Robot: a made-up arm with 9 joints. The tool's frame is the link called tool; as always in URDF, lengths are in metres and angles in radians. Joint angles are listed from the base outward. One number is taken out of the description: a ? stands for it. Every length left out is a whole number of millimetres.
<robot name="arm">
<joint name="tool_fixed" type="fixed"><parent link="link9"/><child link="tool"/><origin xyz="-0.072 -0.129 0" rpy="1.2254 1.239 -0.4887"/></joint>
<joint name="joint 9" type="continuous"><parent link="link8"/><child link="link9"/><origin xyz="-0.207 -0.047 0" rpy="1.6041 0.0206 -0.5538"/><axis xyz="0 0 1"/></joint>
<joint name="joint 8" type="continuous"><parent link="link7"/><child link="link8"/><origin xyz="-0.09 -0.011 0" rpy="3.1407 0.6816 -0.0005"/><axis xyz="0 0 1"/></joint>
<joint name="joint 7" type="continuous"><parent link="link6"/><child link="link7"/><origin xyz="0.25 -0.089 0" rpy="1.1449 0.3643 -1.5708"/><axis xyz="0 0 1"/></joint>
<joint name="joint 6" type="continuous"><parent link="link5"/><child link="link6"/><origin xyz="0.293 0.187 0" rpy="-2.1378 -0.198 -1.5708"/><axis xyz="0 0 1"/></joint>
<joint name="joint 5" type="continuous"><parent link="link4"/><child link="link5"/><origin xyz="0.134 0.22 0" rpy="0.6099 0.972 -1.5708"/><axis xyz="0 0 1"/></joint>
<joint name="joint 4" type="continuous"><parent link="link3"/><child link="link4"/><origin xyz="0.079 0.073 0" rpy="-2.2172 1.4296 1.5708"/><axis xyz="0 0 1"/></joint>
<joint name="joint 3" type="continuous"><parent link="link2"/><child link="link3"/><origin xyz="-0.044 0.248 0" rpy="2.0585 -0.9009 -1.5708"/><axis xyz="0 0 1"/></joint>
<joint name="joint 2" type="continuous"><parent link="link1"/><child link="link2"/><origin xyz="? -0.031 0" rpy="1.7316 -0.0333 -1.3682"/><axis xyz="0 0 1"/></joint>
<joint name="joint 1" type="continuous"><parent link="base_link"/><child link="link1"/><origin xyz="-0.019 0.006 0.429" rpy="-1.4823 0.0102 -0.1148"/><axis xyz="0 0 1"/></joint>
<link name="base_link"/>
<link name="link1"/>
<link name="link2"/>
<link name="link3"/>
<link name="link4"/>
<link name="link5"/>
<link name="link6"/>
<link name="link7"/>
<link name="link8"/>
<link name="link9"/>
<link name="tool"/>
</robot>
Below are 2 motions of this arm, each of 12 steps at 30 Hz.
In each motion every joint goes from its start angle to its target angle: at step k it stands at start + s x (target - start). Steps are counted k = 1, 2, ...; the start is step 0. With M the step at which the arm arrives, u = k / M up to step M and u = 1 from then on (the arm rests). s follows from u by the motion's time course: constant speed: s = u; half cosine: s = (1 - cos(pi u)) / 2; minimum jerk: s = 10 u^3 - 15 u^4 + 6 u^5.
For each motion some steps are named. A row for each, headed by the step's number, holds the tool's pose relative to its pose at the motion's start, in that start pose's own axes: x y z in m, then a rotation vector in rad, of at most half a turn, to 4 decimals.
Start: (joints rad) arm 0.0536 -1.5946 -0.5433 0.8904 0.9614 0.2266 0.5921 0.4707 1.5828
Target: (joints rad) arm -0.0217 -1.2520 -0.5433 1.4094 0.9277 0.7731 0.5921 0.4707 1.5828
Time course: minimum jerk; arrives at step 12
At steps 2, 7, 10, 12:
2: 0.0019 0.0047 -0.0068 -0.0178 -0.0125 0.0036
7: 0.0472 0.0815 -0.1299 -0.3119 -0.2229 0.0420
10: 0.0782 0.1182 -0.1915 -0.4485 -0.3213 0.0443
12: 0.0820 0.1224 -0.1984 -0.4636 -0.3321 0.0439

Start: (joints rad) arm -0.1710 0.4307 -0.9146 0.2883 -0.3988 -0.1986 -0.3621 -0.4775 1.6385
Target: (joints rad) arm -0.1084 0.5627 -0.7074 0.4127 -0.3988 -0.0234 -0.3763 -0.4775 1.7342
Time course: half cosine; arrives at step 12
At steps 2, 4, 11, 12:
2: -0.0005 -0.0026 0.0025 -0.0066 0.0065 0.0125
4: -0.0020 -0.0097 0.0093 -0.0254 0.0241 0.0468
11: -0.0081 -0.0353 0.0374 -0.1126 0.0921 0.1847
12: -0.0082 -0.0358 0.0381 -0.1148 0.0937 0.1879

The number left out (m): 0.115
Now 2 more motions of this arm.
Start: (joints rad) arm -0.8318 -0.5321 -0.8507 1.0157 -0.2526 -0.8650 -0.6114 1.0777 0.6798
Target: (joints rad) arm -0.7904 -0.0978 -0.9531 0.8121 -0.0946 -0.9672 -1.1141 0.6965 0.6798
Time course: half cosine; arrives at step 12
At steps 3, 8, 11, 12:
3: -0.0085 0.0053 0.0328 -0.0877 0.0591 -0.0128
8: -0.0320 0.0744 0.1604 -0.3947 0.3243 -0.1080
11: -0.0343 0.1190 0.2007 -0.4881 0.4299 -0.1648
12: -0.0343 0.1226 0.2033 -0.4944 0.4376 -0.1694

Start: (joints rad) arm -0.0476 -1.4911 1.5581 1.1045 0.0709 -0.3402 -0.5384 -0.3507 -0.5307
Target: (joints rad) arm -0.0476 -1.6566 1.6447 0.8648 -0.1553 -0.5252 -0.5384 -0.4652 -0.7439
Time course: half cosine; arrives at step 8
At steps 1, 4, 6, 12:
1: -0.0008 0.0049 -0.0050 0.0030 -0.0082 -0.0023
4: -0.0021 0.0602 -0.0620 0.0324 -0.0973 -0.0223
6: 0.0052 0.0964 -0.1006 0.0476 -0.1504 -0.0293
12: 0.0099 0.1097 -0.1149 0.0524 -0.1681 -0.0306

